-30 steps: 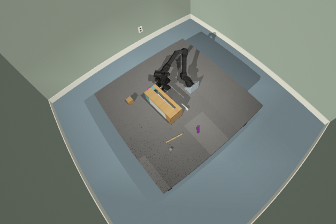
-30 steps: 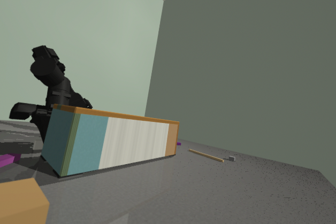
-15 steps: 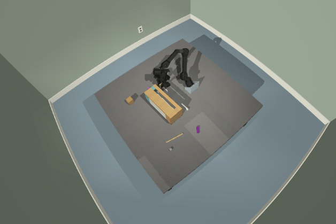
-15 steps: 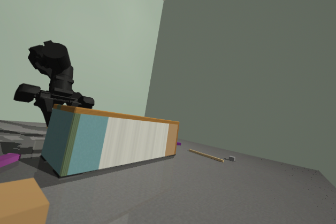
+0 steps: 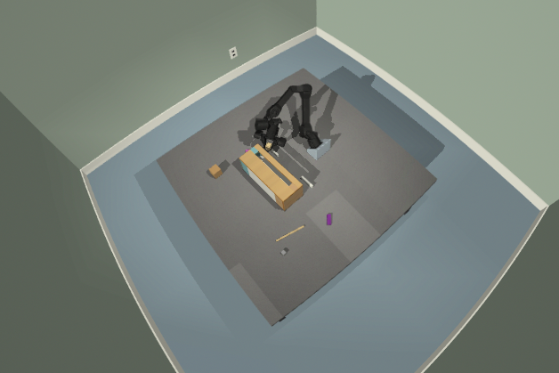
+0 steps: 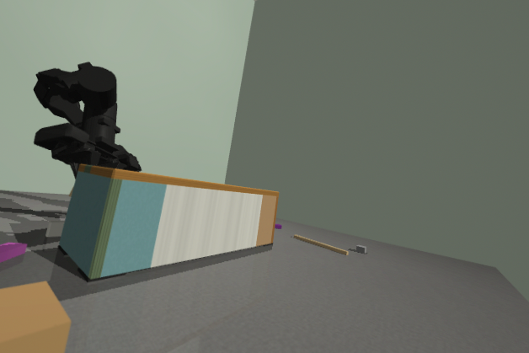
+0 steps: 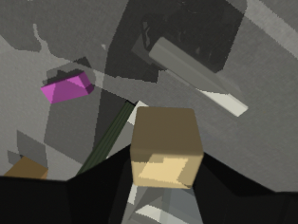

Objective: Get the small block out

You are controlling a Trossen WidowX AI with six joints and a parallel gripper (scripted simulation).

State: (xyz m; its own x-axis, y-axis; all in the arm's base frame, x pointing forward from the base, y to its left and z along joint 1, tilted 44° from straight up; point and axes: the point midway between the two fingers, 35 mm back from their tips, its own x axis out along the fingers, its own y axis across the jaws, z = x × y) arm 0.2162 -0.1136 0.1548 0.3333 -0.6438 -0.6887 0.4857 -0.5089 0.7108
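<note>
Right now the tan block is 10 mm to the right of my gripper tip, 10 mm behind it and 10 mm above it. Also, from my gripper tip: thin wooden stick: 460 mm to the left, 260 mm ahead, 70 mm below; magenta piece: 110 mm to the right, 70 mm below, 60 mm ahead; box: 150 mm to the left, 70 mm ahead, 10 mm below.
</note>
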